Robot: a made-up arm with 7 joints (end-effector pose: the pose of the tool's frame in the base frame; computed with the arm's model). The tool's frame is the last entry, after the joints. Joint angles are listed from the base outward.
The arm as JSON. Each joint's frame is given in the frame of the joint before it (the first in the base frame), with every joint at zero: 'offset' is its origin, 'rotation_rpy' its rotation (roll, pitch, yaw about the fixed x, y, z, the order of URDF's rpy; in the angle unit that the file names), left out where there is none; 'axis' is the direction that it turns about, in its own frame. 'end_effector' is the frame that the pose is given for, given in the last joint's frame.
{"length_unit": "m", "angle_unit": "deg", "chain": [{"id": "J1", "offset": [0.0, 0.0, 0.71], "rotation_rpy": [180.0, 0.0, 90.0], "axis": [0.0, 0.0, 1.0]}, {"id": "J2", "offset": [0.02, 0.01, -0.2], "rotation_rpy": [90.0, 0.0, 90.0], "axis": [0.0, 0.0, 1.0]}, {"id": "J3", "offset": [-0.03, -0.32, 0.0], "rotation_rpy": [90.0, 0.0, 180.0], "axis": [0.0, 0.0, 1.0]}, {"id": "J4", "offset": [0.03, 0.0, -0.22], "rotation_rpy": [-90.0, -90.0, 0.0], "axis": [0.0, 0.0, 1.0]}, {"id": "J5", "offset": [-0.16, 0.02, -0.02], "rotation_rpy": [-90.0, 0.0, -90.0], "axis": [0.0, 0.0, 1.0]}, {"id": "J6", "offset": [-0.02, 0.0, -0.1], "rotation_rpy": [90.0, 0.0, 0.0], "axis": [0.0, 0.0, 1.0]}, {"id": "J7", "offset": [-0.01, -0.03, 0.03], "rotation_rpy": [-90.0, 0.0, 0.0], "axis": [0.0, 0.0, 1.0]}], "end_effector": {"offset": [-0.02, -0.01, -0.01], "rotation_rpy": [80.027, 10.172, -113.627]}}
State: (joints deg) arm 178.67 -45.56 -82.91 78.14 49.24 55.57 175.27
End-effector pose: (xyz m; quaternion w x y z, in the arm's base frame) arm 0.4015 -0.2461 1.3355 0.4016 -0.3991 -0.7942 -0.2207
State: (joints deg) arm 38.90 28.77 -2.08 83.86 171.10 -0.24 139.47
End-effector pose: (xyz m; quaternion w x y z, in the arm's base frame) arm 0.3727 -0.3314 1.3016 0.8068 0.3769 -0.4330 0.1398
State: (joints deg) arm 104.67 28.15 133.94 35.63 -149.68 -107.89 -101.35
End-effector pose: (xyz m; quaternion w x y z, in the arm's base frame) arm -0.0837 -0.1971 1.6145 0.0046 0.6404 -0.0754 -0.7643
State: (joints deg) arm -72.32 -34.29 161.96 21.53 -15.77 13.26 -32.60
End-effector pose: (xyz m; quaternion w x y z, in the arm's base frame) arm -0.1727 -0.4801 1.5843 0.7425 -0.1766 -0.6460 -0.0130
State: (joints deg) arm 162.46 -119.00 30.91 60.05 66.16 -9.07 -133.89
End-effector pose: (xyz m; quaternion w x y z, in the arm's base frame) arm 0.6325 0.2864 0.7071 0.3603 -0.8394 0.1606 0.3739
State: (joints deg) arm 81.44 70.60 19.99 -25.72 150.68 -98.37 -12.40
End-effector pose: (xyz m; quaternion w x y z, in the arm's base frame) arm 0.1289 -0.6761 1.2748 0.2316 -0.1263 0.7972 0.5429
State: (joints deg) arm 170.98 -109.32 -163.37 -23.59 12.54 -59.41 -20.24
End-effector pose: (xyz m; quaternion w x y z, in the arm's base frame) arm 0.7206 0.1802 0.8166 0.3396 -0.1637 -0.4890 0.7866
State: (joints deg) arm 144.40 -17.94 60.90 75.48 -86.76 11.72 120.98
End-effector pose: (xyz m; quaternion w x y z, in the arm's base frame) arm -0.0105 0.2407 1.5733 0.4876 -0.1924 0.2273 -0.8207
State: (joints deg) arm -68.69 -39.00 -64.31 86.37 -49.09 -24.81 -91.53
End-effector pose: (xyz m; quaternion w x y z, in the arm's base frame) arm -0.3113 -0.1796 1.4741 0.3556 -0.8587 -0.2227 -0.2943
